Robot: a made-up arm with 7 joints. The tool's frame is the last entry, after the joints. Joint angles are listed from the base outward.
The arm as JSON. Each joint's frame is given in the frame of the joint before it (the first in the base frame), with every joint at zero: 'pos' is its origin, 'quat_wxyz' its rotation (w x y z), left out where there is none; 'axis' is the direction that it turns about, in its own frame. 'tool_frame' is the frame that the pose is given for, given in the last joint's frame.
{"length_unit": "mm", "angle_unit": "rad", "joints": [
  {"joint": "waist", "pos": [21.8, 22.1, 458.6], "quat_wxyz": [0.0, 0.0, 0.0, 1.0], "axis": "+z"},
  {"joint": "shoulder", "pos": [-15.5, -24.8, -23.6], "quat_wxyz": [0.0, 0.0, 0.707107, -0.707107], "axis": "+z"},
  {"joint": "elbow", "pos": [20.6, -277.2, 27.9], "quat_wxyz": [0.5, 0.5, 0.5, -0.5], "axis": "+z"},
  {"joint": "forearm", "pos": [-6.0, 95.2, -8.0], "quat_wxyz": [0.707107, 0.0, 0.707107, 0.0], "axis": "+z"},
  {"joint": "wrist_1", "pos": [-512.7, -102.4, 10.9], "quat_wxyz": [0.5, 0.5, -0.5, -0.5], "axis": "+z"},
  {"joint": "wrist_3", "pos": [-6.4, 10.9, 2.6], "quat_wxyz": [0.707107, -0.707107, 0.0, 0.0], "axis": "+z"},
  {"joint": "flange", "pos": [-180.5, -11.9, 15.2], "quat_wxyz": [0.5, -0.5, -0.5, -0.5], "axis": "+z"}
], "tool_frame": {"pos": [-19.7, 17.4, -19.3], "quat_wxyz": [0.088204, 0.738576, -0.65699, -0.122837]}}
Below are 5 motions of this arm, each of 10 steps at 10 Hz.
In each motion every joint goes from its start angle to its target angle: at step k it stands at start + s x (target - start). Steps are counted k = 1, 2, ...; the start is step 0. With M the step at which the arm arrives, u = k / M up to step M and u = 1 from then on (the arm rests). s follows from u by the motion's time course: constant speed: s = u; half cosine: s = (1 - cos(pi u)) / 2; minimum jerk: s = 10 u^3 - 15 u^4 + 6 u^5.
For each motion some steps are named. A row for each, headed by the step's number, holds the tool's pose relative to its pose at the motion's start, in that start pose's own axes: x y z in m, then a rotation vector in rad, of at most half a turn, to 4 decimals.
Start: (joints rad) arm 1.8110 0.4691 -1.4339 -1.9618 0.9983 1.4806 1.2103
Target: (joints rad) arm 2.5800 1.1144 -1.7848 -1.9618 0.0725 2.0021 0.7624
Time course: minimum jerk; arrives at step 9
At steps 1, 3, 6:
1: -0.0038 -0.0004 -0.0008 0.0024 -0.0217 -0.0002
3: -0.0796 -0.0125 -0.0154 0.0443 -0.4039 0.0183
6: -0.3740 -0.1294 -0.1348 0.1721 -1.5727 0.2263

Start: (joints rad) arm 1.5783 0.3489 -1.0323 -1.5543 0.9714 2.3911 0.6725
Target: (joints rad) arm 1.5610 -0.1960 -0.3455 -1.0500 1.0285 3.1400 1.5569
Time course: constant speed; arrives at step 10
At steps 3, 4, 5, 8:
3: -0.1035 0.0393 0.1386 0.3613 0.2139 -0.1806
4: -0.1309 0.0383 0.1937 0.4783 0.3132 -0.2466
5: -0.1540 0.0300 0.2509 0.5912 0.4266 -0.3138
8: -0.1961 -0.0374 0.4220 0.8909 0.8493 -0.5118

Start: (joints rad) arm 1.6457 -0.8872 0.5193 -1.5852 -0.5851 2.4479 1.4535
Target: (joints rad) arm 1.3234 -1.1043 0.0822 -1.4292 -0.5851 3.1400 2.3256
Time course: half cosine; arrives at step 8
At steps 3, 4, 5, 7, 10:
3: 0.0932 -0.0384 0.0313 0.1746 -0.1055 -0.3525
4: 0.1375 -0.0691 0.0650 0.3189 -0.1581 -0.5337
5: 0.1693 -0.1036 0.1064 0.4866 -0.1957 -0.6805
7: 0.1920 -0.1566 0.1725 0.7525 -0.2154 -0.8201
10: 0.1931 -0.1643 0.1821 0.7915 -0.2146 -0.8329

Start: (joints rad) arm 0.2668 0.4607 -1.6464 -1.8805 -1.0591 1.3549 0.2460
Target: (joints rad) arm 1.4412 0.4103 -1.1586 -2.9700 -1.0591 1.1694 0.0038
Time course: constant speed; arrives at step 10
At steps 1, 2, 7, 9, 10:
1: -0.0591 0.0515 0.0883 -0.0334 -0.1363 0.0990
2: -0.1325 0.1028 0.1628 -0.0893 -0.2707 0.1897
7: -0.5488 0.3556 0.2465 -0.6618 -0.8276 0.4480
9: -0.6452 0.4426 0.1598 -0.9894 -0.9520 0.4264
10: -0.6645 0.4776 0.1048 -1.1620 -0.9842 0.3831

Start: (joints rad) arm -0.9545 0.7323 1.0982 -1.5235 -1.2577 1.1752 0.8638
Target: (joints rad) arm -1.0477 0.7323 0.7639 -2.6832 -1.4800 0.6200 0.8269
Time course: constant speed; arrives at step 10
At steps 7, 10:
7: -0.3900 0.2817 -0.3466 -0.8556 -0.0659 0.6613
10: -0.5922 0.2510 -0.4817 -1.1593 -0.1611 0.9496

